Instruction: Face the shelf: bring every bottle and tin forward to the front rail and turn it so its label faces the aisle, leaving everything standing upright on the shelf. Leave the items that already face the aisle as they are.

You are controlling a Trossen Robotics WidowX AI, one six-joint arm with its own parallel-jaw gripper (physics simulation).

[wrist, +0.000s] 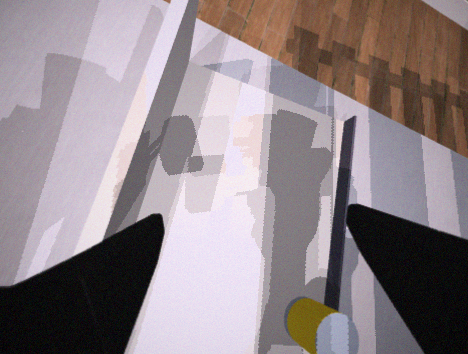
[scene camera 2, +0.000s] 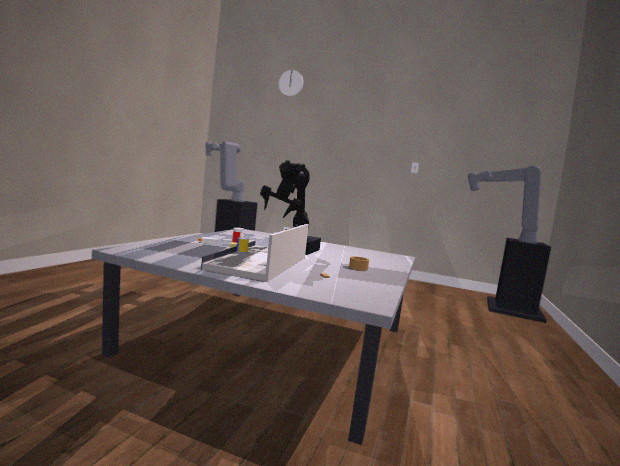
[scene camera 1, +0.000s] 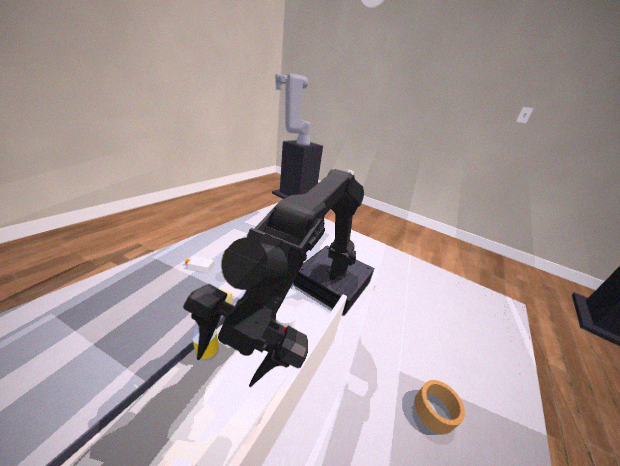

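Pixels of known places: gripper, fingertip midpoint: (wrist: 254,217) (scene camera 2: 273,213) (scene camera 1: 224,371); arm's base, origin of the base link: (scene camera 1: 338,271).
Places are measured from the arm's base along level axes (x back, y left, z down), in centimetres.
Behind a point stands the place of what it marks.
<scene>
The shelf has a pale board (wrist: 215,260) @(x -49.1, y 6.7, z 4.8 cm), a tall pale panel (scene camera 1: 320,345) @(x -31.6, y 15.5, z -6.5 cm) (scene camera 2: 288,250) @(x -49.8, y 18.9, z -1.4 cm) (wrist: 165,90) @(x -60.8, y 19.7, z -6.8 cm) along one side and a dark rail (scene camera 1: 125,401) @(x -64.4, y -7.4, z 2.6 cm) (scene camera 2: 220,254) @(x -63.1, y -7.6, z 3.7 cm) (wrist: 341,200) @(x -64.1, y -7.4, z 3.3 cm) along the other. A yellow tin (scene camera 1: 206,346) (scene camera 2: 243,245) @(x -48.7, y -5.6, z 0.7 cm) (wrist: 307,322) @(x -47.1, y -4.8, z -0.3 cm) with a pale top stands upright close to the rail. A blue strip shows at its side in scene camera 2. A red tin with a white top (scene camera 2: 236,235) @(x -25.1, y -26.7, z 1.2 cm) stands farther back. My gripper (scene camera 1: 225,371) @(x -52.0, y 10.9, z -16.7 cm) (scene camera 2: 275,212) @(x -52.0, y 10.9, z -16.7 cm) (wrist: 254,217) @(x -52.0, y 10.9, z -16.7 cm) is open and empty above the shelf. The label directions cannot be told.
A tan ring (scene camera 1: 423,410) @(x -20.9, y 39.6, z 4.2 cm) (scene camera 2: 359,264) @(x -21.4, y 43.8, z 4.5 cm) and a small orange piece (scene camera 2: 325,275) @(x -48.0, y 36.9, z 6.6 cm) lie beyond the tall panel. A white block (scene camera 1: 200,264) @(x -31.4, y -39.5, z 4.6 cm) with an orange end lies beyond the rail. A white round thing (scene camera 1: 285,314) @(x -30.4, y 3.3, z -5.1 cm) is partly hidden behind the arm.
</scene>
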